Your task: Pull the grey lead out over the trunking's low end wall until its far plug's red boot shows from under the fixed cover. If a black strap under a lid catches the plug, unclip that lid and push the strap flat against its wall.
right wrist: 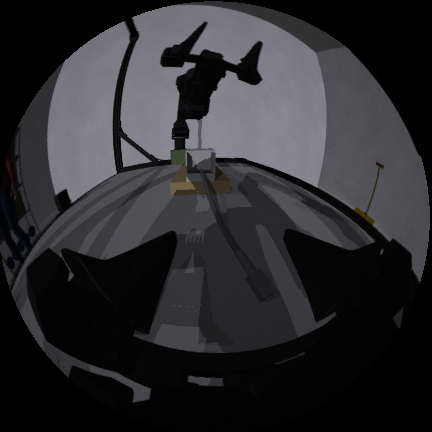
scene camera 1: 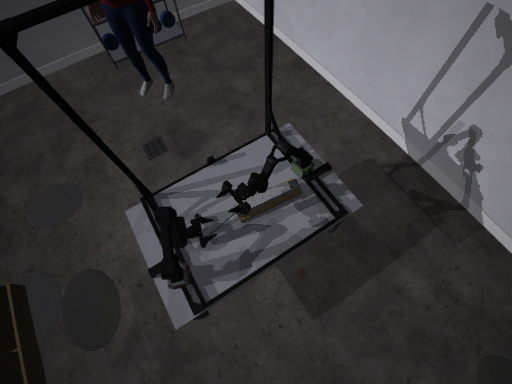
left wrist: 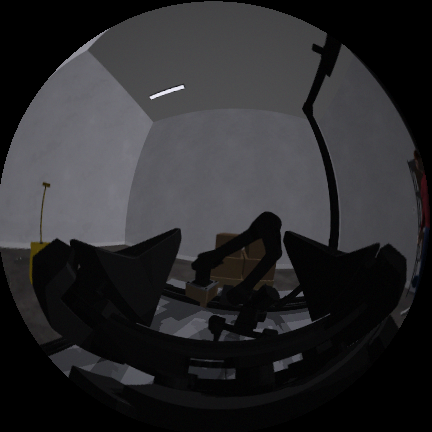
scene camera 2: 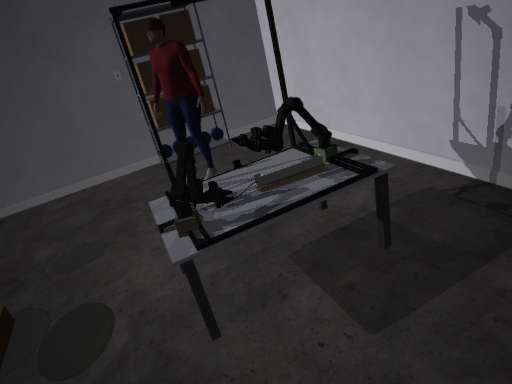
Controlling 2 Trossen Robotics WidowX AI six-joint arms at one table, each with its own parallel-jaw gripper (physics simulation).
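Frame: origin at the left arm's base, x down, y right, z back, level; millimetres.
Seen in the pictures: left gripper, fingertip midpoint: [scene camera 1: 222,204] [left wrist: 234,235] [scene camera 2: 236,141]; right gripper, fingertip midpoint: [right wrist: 232,235] [scene camera 1: 215,227] [scene camera 2: 233,194]; left arm's base, origin of the base link: [right wrist: 179,149] [scene camera 1: 303,163] [scene camera 2: 325,146]; right arm's base, origin of the base link: [scene camera 1: 176,275] [left wrist: 202,281] [scene camera 2: 185,214].
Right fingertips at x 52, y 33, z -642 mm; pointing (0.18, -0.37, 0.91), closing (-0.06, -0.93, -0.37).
Note:
Pixels of each thing's middle, then the offset from my right fingertips to it. "spot": a spot on its surface instead. Level surfaces: height alone.
- grey trunking, body centre: [right wrist: 197,160] [scene camera 2: 289,171] [scene camera 1: 268,197] dx -17, dy -59, dz +341 mm
- grey lead, surface spot: [right wrist: 222,221] spot: dx +11, dy -8, dz +35 mm
- dark block-like plug, body centre: [right wrist: 260,284] dx +18, dy -6, dz -38 mm
- black frame, surface spot: [scene camera 2: 285,210] [scene camera 1: 268,267] spot: dx +11, dy -356, dz +88 mm
- white table, its level: dx +22 mm
The grey trunking [scene camera 2: 292,169] [right wrist: 201,161] stands on a wooden base [scene camera 1: 272,204] [scene camera 2: 294,179] [right wrist: 180,189]. The grey lead [scene camera 1: 226,221] [scene camera 2: 245,190] [right wrist: 223,220] runs out over its near end wall and ends in a dark block-like plug [right wrist: 261,286]. My right gripper [scene camera 1: 214,227] [scene camera 2: 231,196] [right wrist: 232,235] is open; in its wrist view the plug shows in the gap between the fingers, not gripped. My left gripper [scene camera 1: 224,204] [scene camera 2: 234,140] [right wrist: 235,29] is open and empty, raised above the trunking's near end. No red boot can be made out; lids and straps are too small or hidden.
A black frame [scene camera 1: 267,266] [scene camera 2: 285,210] runs around the white table [scene camera 1: 352,201] [scene camera 2: 172,251]. The left arm stands on a green block [scene camera 2: 326,152] [right wrist: 177,157] behind the trunking's far end. The right arm stands on a brown block [scene camera 2: 187,227] [left wrist: 201,294].

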